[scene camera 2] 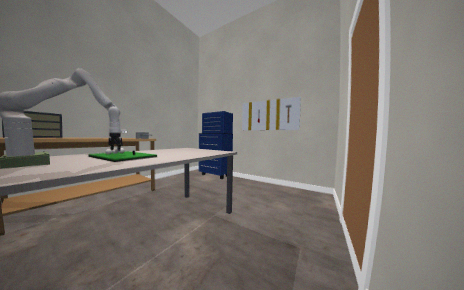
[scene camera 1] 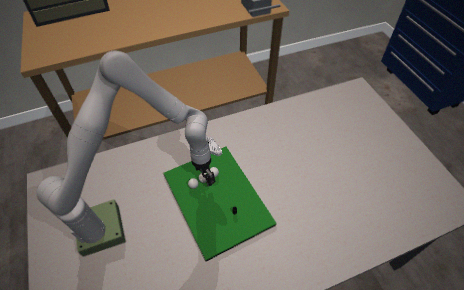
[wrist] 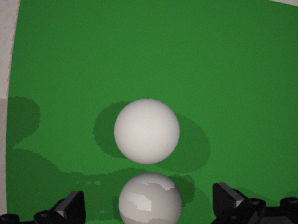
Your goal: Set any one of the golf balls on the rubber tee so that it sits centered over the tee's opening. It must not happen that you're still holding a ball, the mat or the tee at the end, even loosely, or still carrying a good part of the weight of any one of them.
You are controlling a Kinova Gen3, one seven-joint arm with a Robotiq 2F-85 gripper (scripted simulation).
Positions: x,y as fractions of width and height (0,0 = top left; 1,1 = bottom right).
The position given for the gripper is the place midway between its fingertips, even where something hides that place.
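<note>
A ball (wrist: 0.49,0.59) is part of the scene, as is a green mat (scene camera 1: 0.49,0.73), with the mat (wrist: 0.75,0.34) visible a second time. The robot's gripper (wrist: 0.50,0.90) can be seen too.
</note>
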